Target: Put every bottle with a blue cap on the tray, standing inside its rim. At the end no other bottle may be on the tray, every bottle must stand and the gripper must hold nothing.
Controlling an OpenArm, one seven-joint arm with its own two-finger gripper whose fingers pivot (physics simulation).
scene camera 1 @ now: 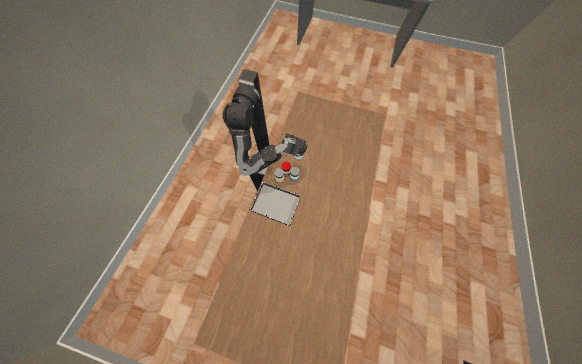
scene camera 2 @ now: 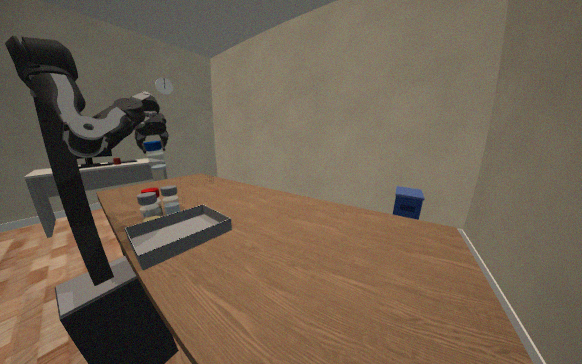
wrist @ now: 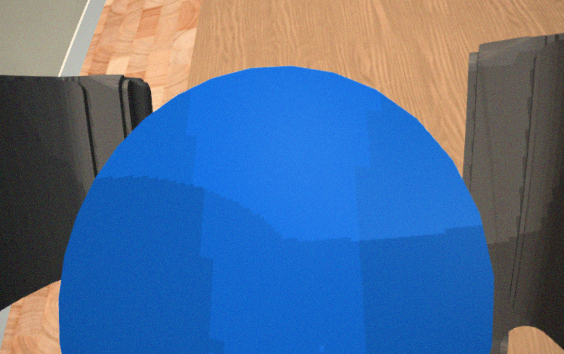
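My gripper (scene camera 1: pixel 298 152) (scene camera 2: pixel 152 146) (wrist: pixel 294 218) is shut on a blue-capped bottle (scene camera 1: pixel 299 157) (scene camera 2: pixel 157 167) (wrist: pixel 280 225). The bottle hangs upright in the air, well above the table and behind the other bottles in the second scene view. Its blue cap fills much of the wrist view and hides its body there. A red-capped bottle (scene camera 1: pixel 286 166) (scene camera 2: pixel 150 190) stands behind two grey-capped bottles, one with yellowish contents (scene camera 1: pixel 279 175) (scene camera 2: pixel 148 201) and one with pale blue contents (scene camera 1: pixel 295 173) (scene camera 2: pixel 170 192). The grey tray (scene camera 1: pixel 275 205) (scene camera 2: pixel 187 245) lies flat beside them, with no bottle in it.
The wooden table (scene camera 1: pixel 320 260) (scene camera 2: pixel 325 260) extends past the tray. The arm's dark column (scene camera 2: pixel 75 200) rises at the table's edge near the bottles and tray. A white desk (scene camera 2: pixel 115 175) and a blue bin (scene camera 2: pixel 409 202) stand in the background.
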